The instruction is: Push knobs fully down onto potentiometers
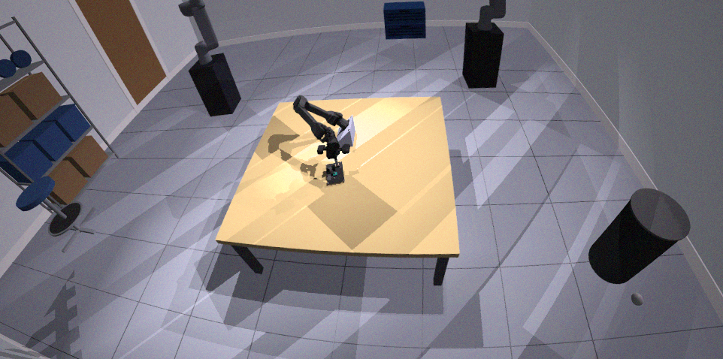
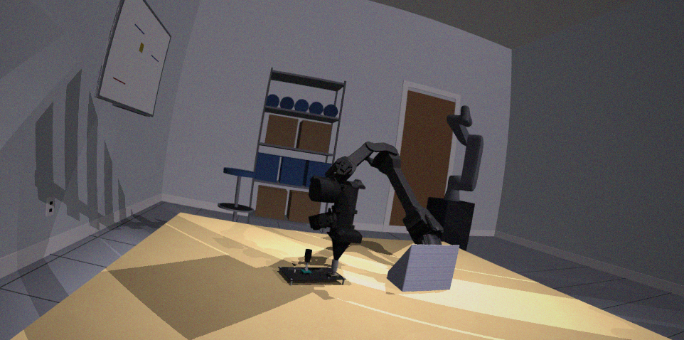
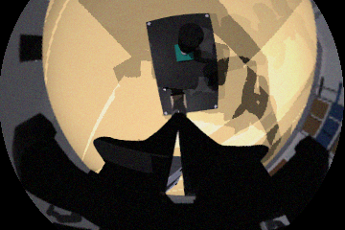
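Now: the grey knob 10 mm below my gripper tip. Also, from my gripper tip: black knob (80 mm ahead, 10 mm to the right).
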